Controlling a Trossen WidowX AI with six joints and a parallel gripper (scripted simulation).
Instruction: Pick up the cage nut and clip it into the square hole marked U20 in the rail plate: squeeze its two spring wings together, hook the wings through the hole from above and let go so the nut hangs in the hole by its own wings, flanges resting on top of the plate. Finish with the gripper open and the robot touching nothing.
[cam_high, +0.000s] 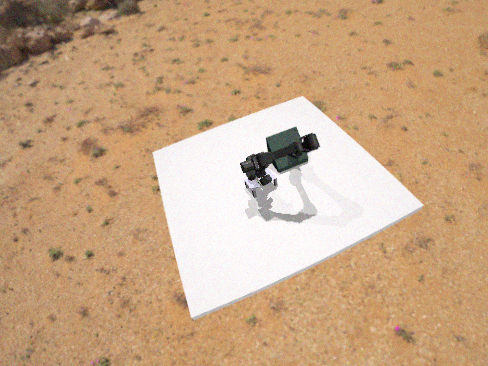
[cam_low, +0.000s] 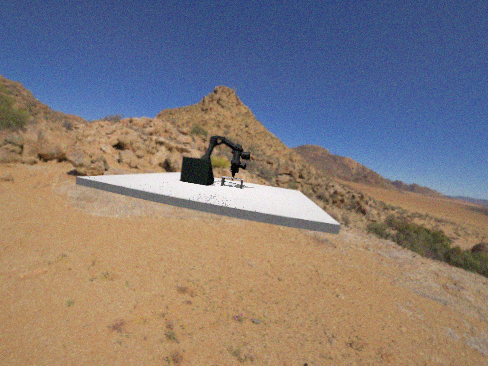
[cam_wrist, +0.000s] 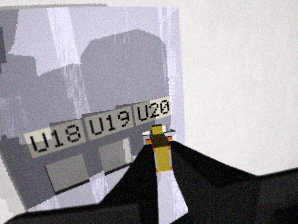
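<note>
Now: the cage nut 10 mm below my gripper tip.
</note>
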